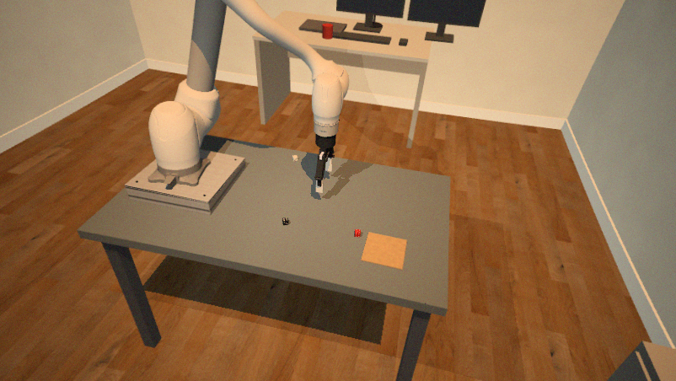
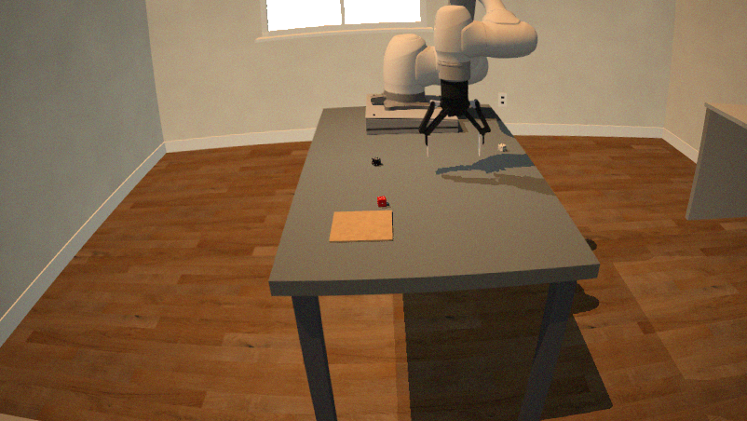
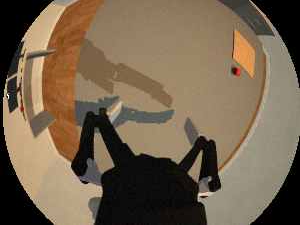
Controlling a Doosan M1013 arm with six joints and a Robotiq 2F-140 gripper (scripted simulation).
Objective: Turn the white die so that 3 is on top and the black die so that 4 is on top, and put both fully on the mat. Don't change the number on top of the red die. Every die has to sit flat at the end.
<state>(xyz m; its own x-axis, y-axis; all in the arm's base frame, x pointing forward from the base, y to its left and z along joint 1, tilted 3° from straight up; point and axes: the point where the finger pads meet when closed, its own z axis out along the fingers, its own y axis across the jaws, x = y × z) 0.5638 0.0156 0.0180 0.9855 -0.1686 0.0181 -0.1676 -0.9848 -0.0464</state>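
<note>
Now: hand 22 cm to the right of the white die, 15 cm past it and 6 cm above it. Also, from my hand: orange mat: 30 cm to the right, 24 cm ahead, 6 cm below; black die: 20 cm to the right, 12 cm behind, 6 cm below; red die: 24 cm to the right, 14 cm ahead, 6 cm below.
</note>
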